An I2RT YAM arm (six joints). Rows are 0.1 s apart.
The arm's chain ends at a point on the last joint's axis. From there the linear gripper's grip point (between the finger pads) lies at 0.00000 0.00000 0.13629 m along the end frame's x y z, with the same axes.
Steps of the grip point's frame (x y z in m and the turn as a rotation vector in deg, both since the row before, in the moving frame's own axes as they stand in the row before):
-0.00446 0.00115 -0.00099 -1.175 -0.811 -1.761
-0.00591 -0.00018 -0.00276 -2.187 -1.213 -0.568
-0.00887 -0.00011 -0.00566 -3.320 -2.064 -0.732
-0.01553 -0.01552 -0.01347 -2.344 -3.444 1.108
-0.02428 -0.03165 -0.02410 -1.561 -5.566 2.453
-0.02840 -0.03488 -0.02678 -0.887 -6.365 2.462
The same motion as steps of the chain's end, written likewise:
-0.00257 -0.00167 -0.00095 -1.175 -0.811 -1.761
-0.00305 -0.00539 -0.00263 -2.187 -1.213 -0.568
-0.00401 -0.00803 -0.00534 -3.320 -2.064 -0.732
-0.00729 -0.02101 -0.01311 -2.344 -3.444 1.108
-0.01099 -0.03507 -0.02341 -1.561 -5.566 2.453
-0.01325 -0.03666 -0.02592 -0.887 -6.365 2.462

